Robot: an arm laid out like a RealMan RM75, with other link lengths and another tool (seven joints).
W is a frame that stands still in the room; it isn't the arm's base.
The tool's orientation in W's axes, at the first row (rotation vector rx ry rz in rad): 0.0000, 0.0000, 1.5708
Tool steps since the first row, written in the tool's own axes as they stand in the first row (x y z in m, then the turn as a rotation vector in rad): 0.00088, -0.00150, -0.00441, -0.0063, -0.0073, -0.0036; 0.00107, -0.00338, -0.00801, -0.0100, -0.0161, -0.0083; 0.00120, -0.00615, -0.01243, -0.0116, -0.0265, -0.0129; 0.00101, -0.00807, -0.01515, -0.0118, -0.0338, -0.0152
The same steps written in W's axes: 0.00150, 0.00088, -0.00441, 0.0073, -0.0063, -0.0036; 0.00338, 0.00107, -0.00801, 0.0161, -0.0100, -0.0083; 0.00615, 0.00120, -0.01243, 0.0265, -0.0116, -0.0129; 0.00807, 0.00101, -0.01515, 0.0338, -0.0118, -0.0152
